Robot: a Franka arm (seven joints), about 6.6 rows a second.
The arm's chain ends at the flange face. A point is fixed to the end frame.
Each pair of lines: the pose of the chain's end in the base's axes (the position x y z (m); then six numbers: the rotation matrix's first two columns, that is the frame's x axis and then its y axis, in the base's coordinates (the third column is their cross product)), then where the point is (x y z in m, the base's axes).
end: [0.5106 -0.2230 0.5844 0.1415 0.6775 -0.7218 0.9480 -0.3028 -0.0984]
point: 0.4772 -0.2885 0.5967
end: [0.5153 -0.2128 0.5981 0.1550 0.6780 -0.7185 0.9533 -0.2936 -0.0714]
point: 0.4822 -0.2786 0.6096
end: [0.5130 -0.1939 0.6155 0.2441 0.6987 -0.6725 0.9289 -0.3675 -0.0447]
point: 0.4742 -0.2573 0.6218
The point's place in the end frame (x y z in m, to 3 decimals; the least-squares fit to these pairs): -0.058 -0.013 0.045
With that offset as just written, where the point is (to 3 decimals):
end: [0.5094 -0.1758 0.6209 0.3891 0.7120 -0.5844 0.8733 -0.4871 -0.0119]
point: 0.462 -0.234 0.618
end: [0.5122 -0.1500 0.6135 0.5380 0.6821 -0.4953 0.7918 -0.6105 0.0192]
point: 0.458 -0.200 0.603
